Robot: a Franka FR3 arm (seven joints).
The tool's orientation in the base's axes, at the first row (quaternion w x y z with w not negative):
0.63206 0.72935 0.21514 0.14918
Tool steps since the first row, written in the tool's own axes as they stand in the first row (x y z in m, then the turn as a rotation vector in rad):
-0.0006 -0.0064 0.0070 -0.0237 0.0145 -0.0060
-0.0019 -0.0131 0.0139 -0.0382 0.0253 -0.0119
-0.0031 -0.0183 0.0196 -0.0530 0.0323 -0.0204
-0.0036 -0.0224 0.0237 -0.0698 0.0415 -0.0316
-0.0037 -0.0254 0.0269 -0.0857 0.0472 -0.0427
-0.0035 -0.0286 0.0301 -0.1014 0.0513 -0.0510
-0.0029 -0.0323 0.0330 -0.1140 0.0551 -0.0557
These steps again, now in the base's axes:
0.0021 -0.0056 -0.0074 -0.0216 -0.0083 0.0165
0.0035 -0.0115 -0.0150 -0.0356 -0.0117 0.0289
0.0046 -0.0164 -0.0209 -0.0517 -0.0126 0.0379
0.0057 -0.0197 -0.0256 -0.0705 -0.0125 0.0497
0.0068 -0.0222 -0.0291 -0.0889 -0.0115 0.0579
0.0081 -0.0245 -0.0327 -0.1060 -0.0128 0.0641
0.0096 -0.0263 -0.0369 -0.1187 -0.0155 0.0693

